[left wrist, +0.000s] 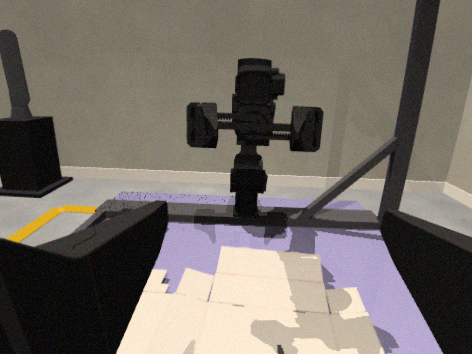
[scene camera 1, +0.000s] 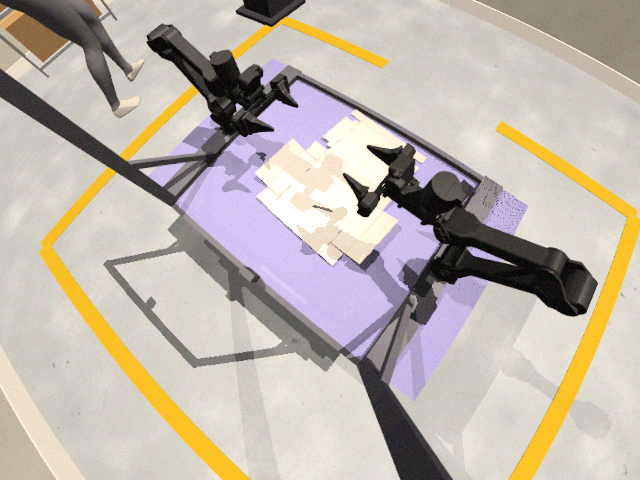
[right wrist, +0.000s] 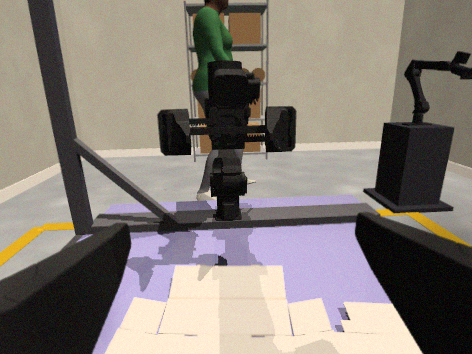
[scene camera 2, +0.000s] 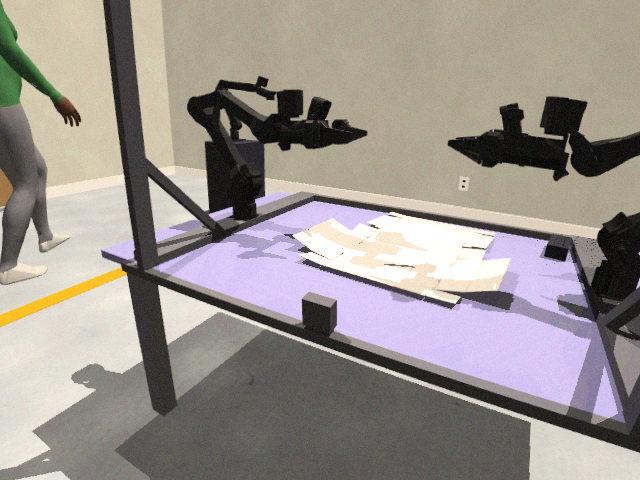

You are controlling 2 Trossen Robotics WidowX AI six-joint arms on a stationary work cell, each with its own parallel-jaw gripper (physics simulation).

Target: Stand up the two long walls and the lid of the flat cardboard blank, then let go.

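Frame: origin at the left arm's base, x ahead, y left, z up, level; centimetres.
Seen in the pictures: left gripper, fingertip midpoint: (left wrist: 275, 216) (scene camera 1: 286, 117) (right wrist: 229, 138) (scene camera 2: 359, 134); right gripper, fingertip midpoint: (left wrist: 256, 134) (scene camera 1: 355, 159) (right wrist: 244, 228) (scene camera 2: 451, 141); left arm's base, origin of the base link: (scene camera 1: 231, 127) (right wrist: 228, 215) (scene camera 2: 244, 216); right arm's base, origin of the base link: (left wrist: 245, 211) (scene camera 1: 440, 270) (scene camera 2: 612, 293).
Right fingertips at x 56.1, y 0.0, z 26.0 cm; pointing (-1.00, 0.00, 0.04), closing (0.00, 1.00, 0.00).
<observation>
Offsets run from my right fingertips to a thing's top centre. Level surfaces: height alone.
The cream cardboard blank (scene camera 1: 351, 144) (scene camera 2: 444, 242) (left wrist: 250, 285) (right wrist: 230, 315) lies unfolded on the purple table top @(dz -27.9 cm) (scene camera 1: 310, 310) (scene camera 2: 248, 289). No long wall or lid stands upright. Its left and right end panels tilt up slightly in scene camera 2. A small dark slit shows near its middle. Which panel is the lid I cannot tell. My left gripper (scene camera 1: 284, 117) (scene camera 2: 366, 133) (left wrist: 275, 216) (right wrist: 229, 138) is open and empty, high beyond the blank's left end. My right gripper (scene camera 1: 356, 160) (scene camera 2: 449, 143) (left wrist: 256, 134) (right wrist: 244, 228) is open and empty, high above the right side; it hides part of the blank in scene camera 1.
A dark frame rail borders the table. Upright posts (scene camera 1: 77, 133) (scene camera 2: 126, 129) with diagonal braces stand at its near corners. A dark block @(dz -22.2, dx -10.4, dy -36.8 cm) (scene camera 2: 318, 312) sits on the front rail, another block @(dz -24.4, dx +27.4, dy +25.5 cm) (scene camera 2: 558, 248) at the far right. A person (scene camera 2: 10, 51) (right wrist: 207, 40) stands beyond the left side.
</observation>
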